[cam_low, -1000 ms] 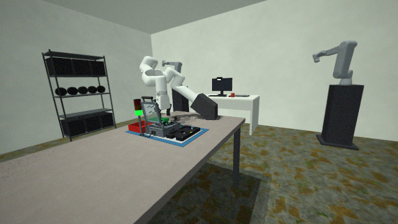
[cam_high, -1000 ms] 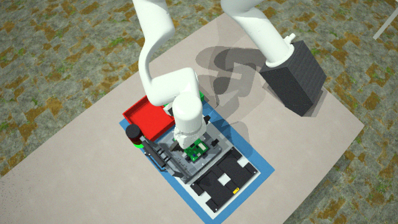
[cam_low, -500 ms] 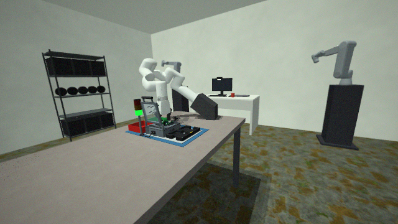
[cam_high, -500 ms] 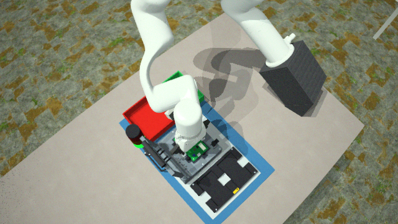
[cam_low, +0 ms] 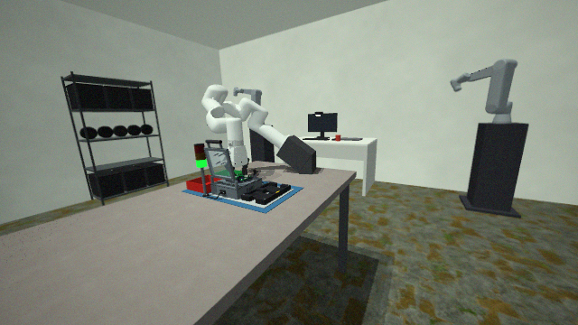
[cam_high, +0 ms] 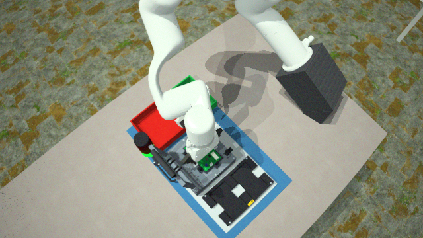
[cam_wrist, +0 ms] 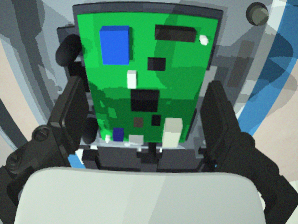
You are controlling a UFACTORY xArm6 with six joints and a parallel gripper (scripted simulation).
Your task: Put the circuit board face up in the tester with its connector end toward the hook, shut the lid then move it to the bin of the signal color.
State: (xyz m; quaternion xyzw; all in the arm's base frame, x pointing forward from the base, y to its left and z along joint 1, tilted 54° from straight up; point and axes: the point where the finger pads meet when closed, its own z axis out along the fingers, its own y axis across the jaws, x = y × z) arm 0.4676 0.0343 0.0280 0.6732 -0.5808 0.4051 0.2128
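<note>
Now: hand 10 mm above the green circuit board. Also, from my hand: red bin (200 mm to the right, 70 mm below, 40 mm ahead); then black latch hook (60 mm to the left, 60 mm behind, 10 mm above); then tester lid (120 mm ahead, 100 mm above).
</note>
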